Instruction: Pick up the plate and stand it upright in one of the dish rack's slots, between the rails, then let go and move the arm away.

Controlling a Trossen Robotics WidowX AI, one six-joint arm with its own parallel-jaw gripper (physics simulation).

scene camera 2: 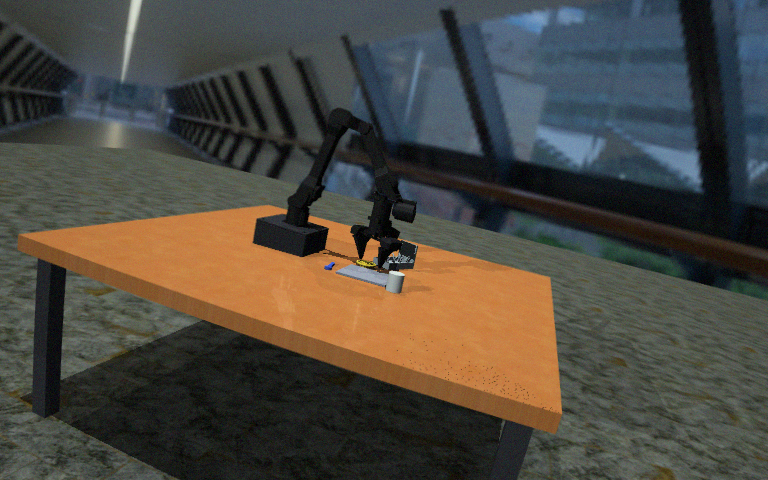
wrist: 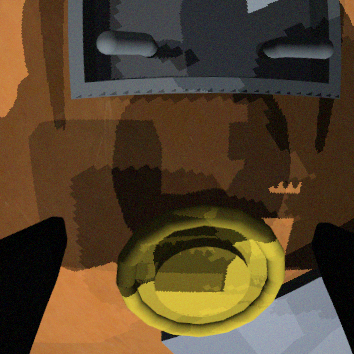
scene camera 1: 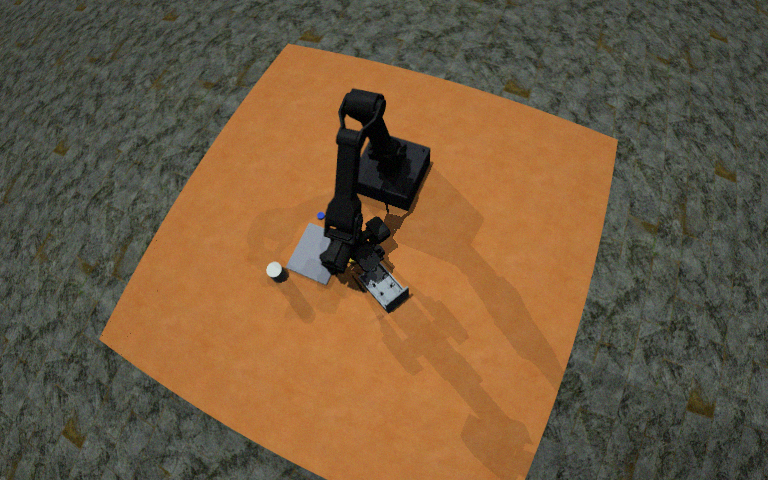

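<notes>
The round yellow plate (scene camera 1: 352, 260) (scene camera 2: 365, 263) (wrist: 200, 305) lies low near the table top, between the rack and the grey board, and overlaps the board's corner in the wrist view. Whether it touches the board I cannot tell. The arm hides most of it in scene camera 1. My gripper (scene camera 2: 371, 262) (wrist: 194, 235) points down and is open, with a black finger on each side of the plate and gaps to both. The grey dish rack (scene camera 1: 390, 291) (scene camera 2: 408, 249) (wrist: 210, 87) stands beyond the plate. Two of its rounded rails show in the wrist view; its far part is cut off.
The flat grey board (scene camera 1: 308, 251) (scene camera 2: 362, 275) (wrist: 310, 315) lies beside the plate. A white cylinder (scene camera 1: 274, 269) (scene camera 2: 394, 282) stands by the board's outer edge. A small blue object (scene camera 1: 321, 215) (scene camera 2: 330, 265) lies near another board corner. The black arm base (scene camera 2: 288, 236) stands behind.
</notes>
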